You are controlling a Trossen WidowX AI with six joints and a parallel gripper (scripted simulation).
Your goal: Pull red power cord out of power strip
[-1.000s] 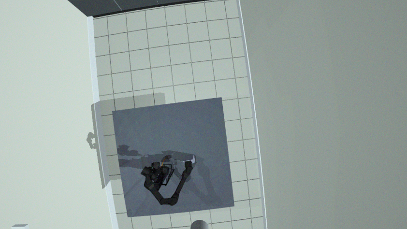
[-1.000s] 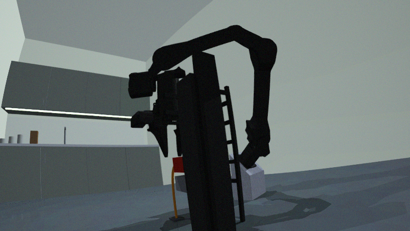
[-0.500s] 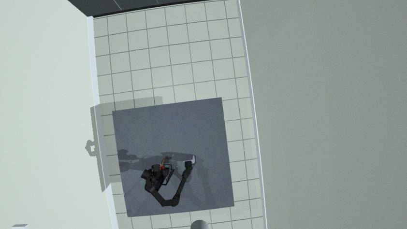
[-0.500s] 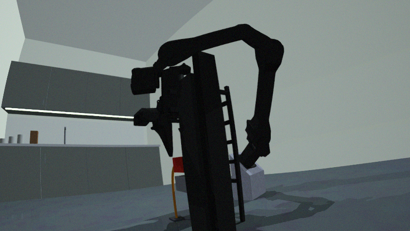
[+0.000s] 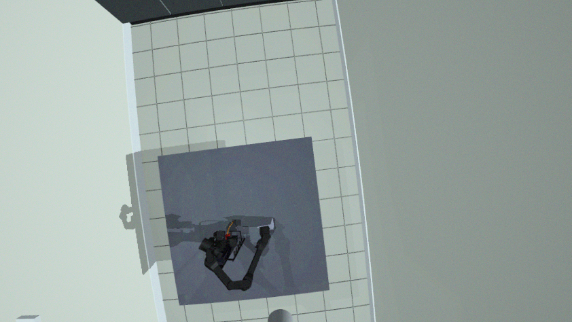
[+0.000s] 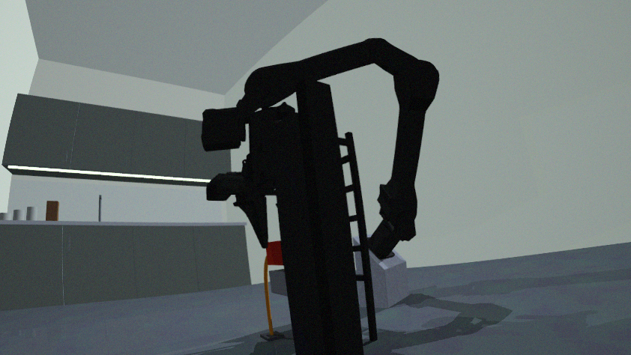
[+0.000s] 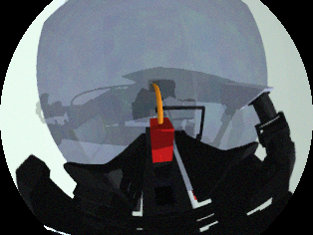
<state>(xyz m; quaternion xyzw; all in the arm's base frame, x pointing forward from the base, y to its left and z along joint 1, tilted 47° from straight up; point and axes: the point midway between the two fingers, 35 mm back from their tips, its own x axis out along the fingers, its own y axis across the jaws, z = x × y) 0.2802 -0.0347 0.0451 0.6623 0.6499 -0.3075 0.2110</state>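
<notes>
Now: the red plug 3 cm to the left of my gripper tip. Round my gripper tip: black power strip 1 cm ahead, 10 cm to the left; black ladder-like rack 8 cm behind, 10 cm to the left.
</notes>
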